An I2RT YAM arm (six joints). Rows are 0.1 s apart.
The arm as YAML. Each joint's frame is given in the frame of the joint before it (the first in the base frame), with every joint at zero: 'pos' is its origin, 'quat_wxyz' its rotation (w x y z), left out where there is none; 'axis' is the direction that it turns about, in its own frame. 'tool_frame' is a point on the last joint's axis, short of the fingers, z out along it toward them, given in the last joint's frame.
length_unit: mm
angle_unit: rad
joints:
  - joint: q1
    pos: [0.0, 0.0, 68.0]
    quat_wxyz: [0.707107, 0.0, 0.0, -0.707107]
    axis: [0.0, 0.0, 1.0]
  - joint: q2
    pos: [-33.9, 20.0, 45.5]
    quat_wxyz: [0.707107, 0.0, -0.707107, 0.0]
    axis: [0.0, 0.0, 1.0]
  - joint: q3
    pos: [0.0, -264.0, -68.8]
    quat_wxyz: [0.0, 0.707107, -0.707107, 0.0]
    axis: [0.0, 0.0, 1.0]
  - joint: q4
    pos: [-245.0, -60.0, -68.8]
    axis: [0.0, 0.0, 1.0]
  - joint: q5
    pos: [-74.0, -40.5, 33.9]
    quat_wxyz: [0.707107, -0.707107, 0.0, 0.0]
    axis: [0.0, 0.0, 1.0]
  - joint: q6
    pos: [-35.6, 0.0, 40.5]
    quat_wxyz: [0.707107, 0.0, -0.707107, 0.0]
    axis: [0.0, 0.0, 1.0]
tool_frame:
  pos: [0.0, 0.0, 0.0]
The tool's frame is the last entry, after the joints.
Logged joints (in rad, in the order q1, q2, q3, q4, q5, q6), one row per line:
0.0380 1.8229 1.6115 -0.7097 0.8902 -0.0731
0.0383 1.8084 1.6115 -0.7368 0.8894 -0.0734
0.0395 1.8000 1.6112 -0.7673 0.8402 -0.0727
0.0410 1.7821 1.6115 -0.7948 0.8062 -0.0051
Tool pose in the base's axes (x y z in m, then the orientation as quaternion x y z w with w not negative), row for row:
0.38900 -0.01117 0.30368 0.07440 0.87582 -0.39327 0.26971
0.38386 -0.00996 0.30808 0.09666 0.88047 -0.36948 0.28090
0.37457 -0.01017 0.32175 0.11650 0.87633 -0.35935 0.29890
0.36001 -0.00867 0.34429 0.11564 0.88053 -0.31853 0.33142
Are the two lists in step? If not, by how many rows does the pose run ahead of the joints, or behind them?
The pose runs 2 rows ahead of the joints: the pose in row i belongs to the joints in row i + 2.
